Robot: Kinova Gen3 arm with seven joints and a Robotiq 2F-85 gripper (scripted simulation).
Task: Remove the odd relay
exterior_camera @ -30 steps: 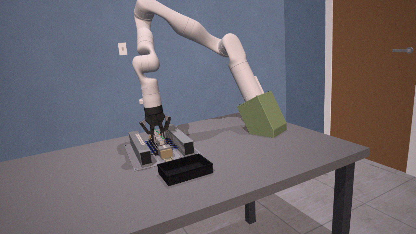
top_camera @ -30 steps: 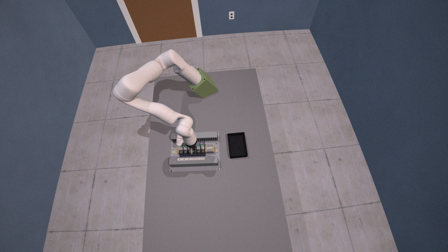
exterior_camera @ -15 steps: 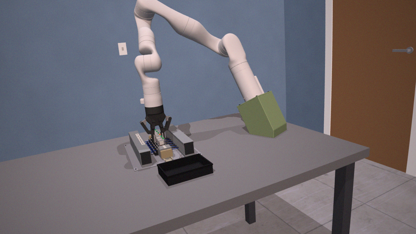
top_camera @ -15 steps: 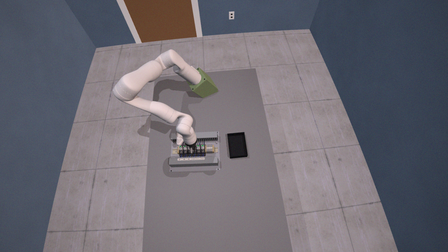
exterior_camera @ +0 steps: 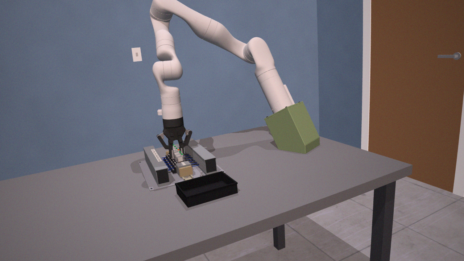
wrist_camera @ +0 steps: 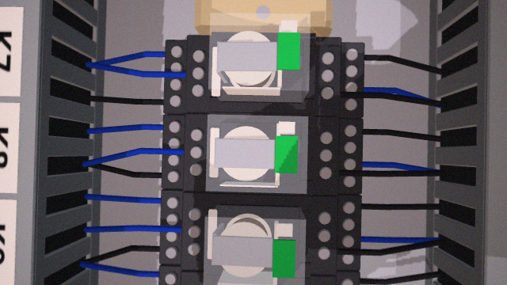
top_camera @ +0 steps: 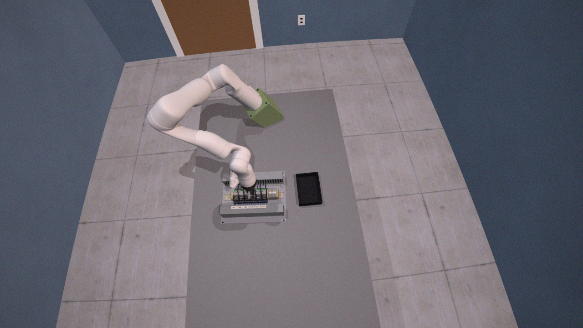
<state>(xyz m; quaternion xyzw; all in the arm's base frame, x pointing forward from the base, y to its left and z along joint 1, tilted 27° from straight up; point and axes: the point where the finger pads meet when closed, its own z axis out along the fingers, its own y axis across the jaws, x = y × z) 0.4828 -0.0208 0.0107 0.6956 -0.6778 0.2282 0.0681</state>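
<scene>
Right now the relay is 1 cm below my hand. The rest, counted from my hand: black parts tray 28 cm to the left, 4 cm below, 1 cm behind; relay panel 3 cm below.
</scene>
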